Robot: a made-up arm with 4 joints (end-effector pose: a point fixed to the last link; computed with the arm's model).
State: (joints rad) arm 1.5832 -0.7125 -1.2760 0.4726
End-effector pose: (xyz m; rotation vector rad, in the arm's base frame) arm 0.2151 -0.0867 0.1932 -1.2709 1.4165 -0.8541
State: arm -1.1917 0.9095 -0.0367 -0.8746
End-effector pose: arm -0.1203 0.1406 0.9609 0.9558 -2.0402 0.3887
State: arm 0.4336 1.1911 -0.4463 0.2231
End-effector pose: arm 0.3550 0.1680 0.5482 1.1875 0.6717 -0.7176
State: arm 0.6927 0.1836 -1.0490 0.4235
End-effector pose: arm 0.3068 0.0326 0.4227 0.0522 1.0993 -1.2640
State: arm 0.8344 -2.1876 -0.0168 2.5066
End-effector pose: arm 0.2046 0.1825 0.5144 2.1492 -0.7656 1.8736
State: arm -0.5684 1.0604 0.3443 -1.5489
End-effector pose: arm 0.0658 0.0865 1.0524 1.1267 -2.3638 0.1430
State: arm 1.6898 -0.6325 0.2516 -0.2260
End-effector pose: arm 0.1323 -0.0194 0.1626 0.0588 1.6242 0.6874
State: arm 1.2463 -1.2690 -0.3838 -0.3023
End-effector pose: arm 0.3735 -0.1133 0.2180 -0.9474 0.9024 0.7458
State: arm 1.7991 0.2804 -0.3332 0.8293
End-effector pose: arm 0.1796 0.0802 0.2518 0.0450 2.5952 -0.8470
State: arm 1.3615 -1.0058 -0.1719 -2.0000
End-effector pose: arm 0.4116 0.1601 0.0845 0.3667 -0.2723 1.1837
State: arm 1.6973 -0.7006 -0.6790 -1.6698
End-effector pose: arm 0.3396 -0.0329 -0.0922 -0.1982 0.1576 0.8270
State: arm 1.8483 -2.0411 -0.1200 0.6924
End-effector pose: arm 0.3061 -0.0768 0.2004 -1.9249 1.5515 1.3913
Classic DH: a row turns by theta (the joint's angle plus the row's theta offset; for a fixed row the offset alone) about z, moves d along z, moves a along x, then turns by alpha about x. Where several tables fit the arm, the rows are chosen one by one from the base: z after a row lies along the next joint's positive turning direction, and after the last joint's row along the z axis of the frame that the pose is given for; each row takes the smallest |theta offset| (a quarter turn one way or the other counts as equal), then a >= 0, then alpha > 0; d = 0 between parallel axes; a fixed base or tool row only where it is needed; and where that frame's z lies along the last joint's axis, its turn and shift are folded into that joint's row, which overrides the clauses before.
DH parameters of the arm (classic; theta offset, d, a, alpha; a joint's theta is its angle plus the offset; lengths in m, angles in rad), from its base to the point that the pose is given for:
base (fixed): -0.0452 0.4632 -0.01 -1.6424
joint 1: -1.4338 0.073 0.3422 -1.6582
joint 2: -1.4869 0.1673 -0.0936 -1.7007
joint 3: -1.3612 0.0733 0.0654 -1.8293
joint 4: 0.032 0.0757 0.0191 1.8434
tool (fixed): -0.0238 -0.2029 0 0

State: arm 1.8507 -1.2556 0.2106 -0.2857
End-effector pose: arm 0.1204 -0.0837 0.1202 -0.1631 1.7449 1.3177
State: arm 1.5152 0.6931 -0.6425 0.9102
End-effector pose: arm 0.2778 0.1155 0.2799 0.5327 2.3512 -1.3879
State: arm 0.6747 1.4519 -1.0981 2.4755
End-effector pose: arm 0.4261 -0.1446 0.6011 -1.5403 -1.7349 -0.2490
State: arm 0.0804 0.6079 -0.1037 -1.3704
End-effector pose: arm 0.4804 0.0488 0.7724 0.4369 -1.3427 -0.1857
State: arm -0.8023 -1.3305 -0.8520 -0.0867
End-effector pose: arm -0.0207 -0.0698 0.9535 -1.0806 -1.0937 -0.9260
